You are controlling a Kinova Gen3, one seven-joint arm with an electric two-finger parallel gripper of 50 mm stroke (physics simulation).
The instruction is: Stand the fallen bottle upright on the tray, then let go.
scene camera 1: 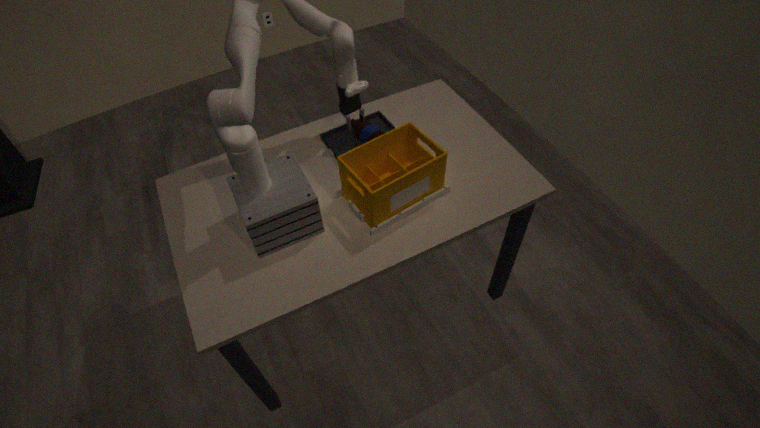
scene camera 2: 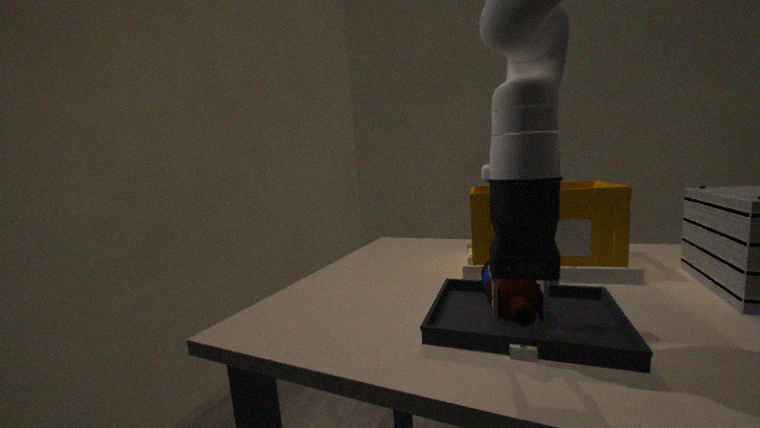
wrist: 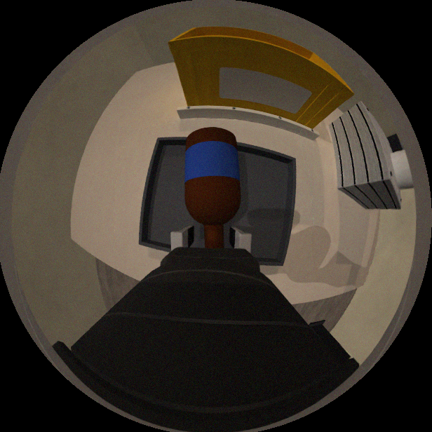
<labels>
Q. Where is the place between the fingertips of the gripper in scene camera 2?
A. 518,316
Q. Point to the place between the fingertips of the gripper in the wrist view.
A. At 211,233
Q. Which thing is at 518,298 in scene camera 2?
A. A brown bottle.
</labels>
